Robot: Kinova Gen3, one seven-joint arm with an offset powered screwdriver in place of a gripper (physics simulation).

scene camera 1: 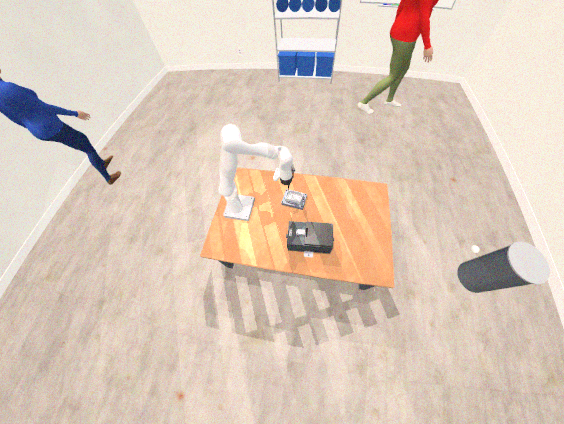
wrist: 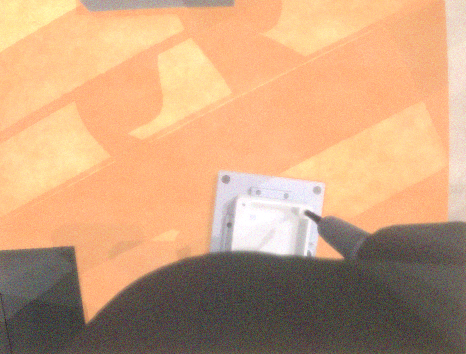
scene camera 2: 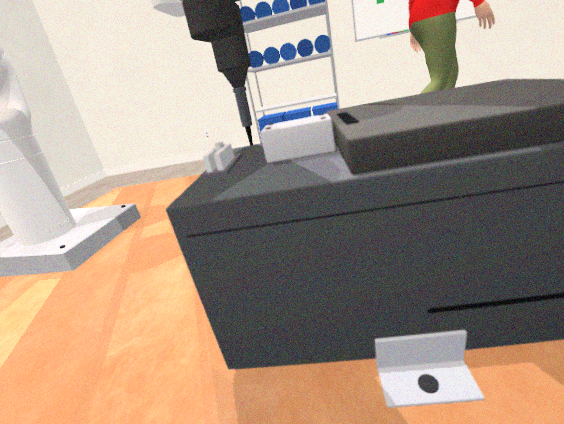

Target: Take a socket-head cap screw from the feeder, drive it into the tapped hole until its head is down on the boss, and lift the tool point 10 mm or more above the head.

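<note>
My screwdriver [scene camera 1: 288, 188] [scene camera 2: 251, 143] [wrist: 307, 212] points down, its thin dark bit at the upper right corner of the white open housing [scene camera 1: 293, 196] [wrist: 267, 227] in the wrist view. Whether the bit touches the corner boss, and whether a screw is on it, cannot be told. The housing sits on a grey fixture plate [wrist: 235, 185], its lower part hidden by the dark tool body. The tapped hole is not clear under the bit. The dark feeder [scene camera 1: 317, 239] [scene camera 2: 350, 250] [wrist: 35, 295] stands apart from the tool. No loose screw can be made out.
A white block [scene camera 2: 298, 139] and a small grey piece [scene camera 2: 219, 157] stand on the feeder. An angled bracket [scene camera 2: 420, 352] is at its foot. The arm's base plate [scene camera 1: 239, 208] [scene camera 2: 100, 227] is on the wooden table [scene camera 1: 360, 225]. Two people and a dark bin [scene camera 1: 487, 272] are around the table.
</note>
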